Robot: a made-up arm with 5 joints. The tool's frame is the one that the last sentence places. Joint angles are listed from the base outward.
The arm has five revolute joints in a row. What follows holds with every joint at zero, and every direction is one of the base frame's.
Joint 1 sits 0.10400 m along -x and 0.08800 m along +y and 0.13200 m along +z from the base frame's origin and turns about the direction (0.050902, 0.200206, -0.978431), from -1.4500 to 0.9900 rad.
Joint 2 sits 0.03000 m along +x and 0.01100 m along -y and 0.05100 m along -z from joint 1 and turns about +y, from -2.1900 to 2.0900 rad.
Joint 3 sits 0.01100 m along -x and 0.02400 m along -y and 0.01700 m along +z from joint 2 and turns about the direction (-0.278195, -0.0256, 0.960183), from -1.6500 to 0.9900 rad.
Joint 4 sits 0.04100 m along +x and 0.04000 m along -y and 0.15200 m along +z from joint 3 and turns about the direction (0.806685, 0.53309, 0.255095), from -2.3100 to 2.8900 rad.
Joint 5 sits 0.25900 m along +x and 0.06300 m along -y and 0.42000 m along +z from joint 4 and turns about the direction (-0.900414, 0.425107, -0.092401), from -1.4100 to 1.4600 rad.
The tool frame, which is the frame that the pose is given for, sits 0.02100 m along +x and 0.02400 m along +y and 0.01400 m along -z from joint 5; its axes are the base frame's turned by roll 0.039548, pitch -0.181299 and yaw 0.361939 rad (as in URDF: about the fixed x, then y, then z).
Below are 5 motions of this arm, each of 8 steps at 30 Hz.
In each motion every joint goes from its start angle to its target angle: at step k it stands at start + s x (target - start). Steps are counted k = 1, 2, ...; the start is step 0. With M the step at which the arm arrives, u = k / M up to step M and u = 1 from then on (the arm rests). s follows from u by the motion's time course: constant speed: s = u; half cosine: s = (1 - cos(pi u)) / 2; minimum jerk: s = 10 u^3 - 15 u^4 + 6 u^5.
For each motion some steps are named. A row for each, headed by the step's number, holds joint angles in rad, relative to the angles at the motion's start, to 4 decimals.
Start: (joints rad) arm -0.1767 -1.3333 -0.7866 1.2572 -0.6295
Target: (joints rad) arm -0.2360 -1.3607 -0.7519 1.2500 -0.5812
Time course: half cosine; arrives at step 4
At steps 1, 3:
1: -0.0087 -0.0040 0.0051 -0.0011 0.0071
3: -0.0506 -0.0234 0.0296 -0.0061 0.0412

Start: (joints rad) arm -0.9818 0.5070 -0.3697 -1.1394 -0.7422
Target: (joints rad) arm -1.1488 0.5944 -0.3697 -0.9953 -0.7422
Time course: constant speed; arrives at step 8
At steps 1, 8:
1: -0.0209 0.0109 0.0000 0.0180 0.0000
8: -0.1670 0.0874 0.0000 0.1441 0.0000

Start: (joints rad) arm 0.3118 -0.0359 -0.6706 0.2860 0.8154
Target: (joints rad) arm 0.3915 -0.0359 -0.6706 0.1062 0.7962
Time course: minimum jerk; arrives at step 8
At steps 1, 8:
1: 0.0013 0.0000 0.0000 -0.0029 -0.0003
8: 0.0797 0.0000 0.0000 -0.1798 -0.0192

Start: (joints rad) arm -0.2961 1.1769 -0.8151 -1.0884 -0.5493
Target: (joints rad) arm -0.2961 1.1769 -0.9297 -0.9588 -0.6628
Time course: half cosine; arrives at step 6
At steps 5, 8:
5: 0.0000 0.0000 -0.1069 0.1209 -0.1059
8: 0.0000 0.0000 -0.1146 0.1296 -0.1135

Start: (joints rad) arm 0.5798 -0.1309 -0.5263 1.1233 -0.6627
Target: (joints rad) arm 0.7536 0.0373 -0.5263 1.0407 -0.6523
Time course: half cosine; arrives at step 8
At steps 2, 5, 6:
2: 0.0255 0.0246 0.0000 -0.0121 0.0015
5: 0.1202 0.1163 0.0000 -0.0571 0.0072
6: 0.1483 0.1436 0.0000 -0.0705 0.0089

